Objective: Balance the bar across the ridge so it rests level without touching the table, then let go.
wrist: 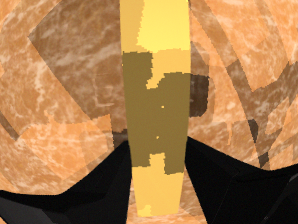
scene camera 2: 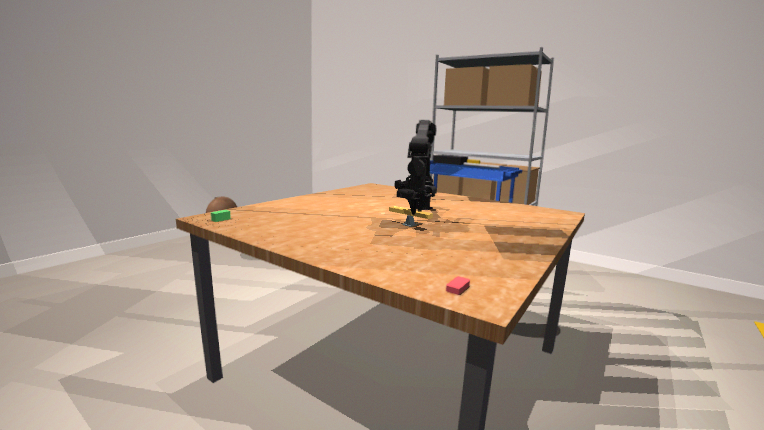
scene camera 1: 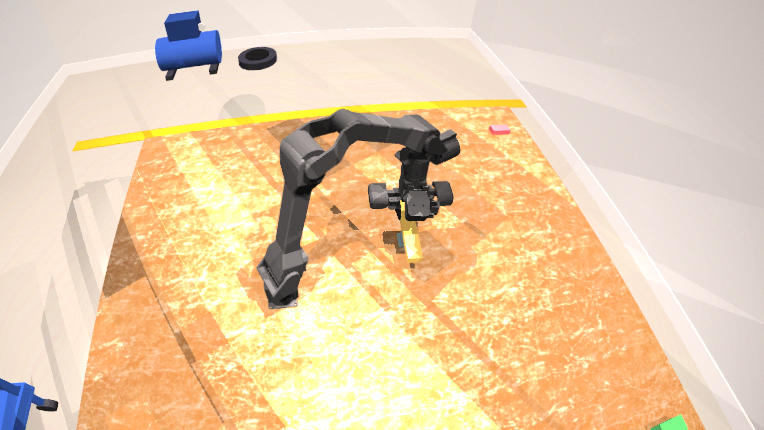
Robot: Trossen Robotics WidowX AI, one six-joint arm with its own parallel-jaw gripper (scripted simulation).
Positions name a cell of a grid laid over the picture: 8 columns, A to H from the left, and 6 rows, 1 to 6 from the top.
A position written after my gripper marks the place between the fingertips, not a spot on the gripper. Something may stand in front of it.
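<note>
There's a bar (scene camera 1: E4), and the wrist view has the bar (wrist: E2) as well. As for my gripper (scene camera 1: E4), you'd also find it (wrist: E4) in the wrist view, and scene camera 2 shows the gripper (scene camera 2: E3) too.
</note>
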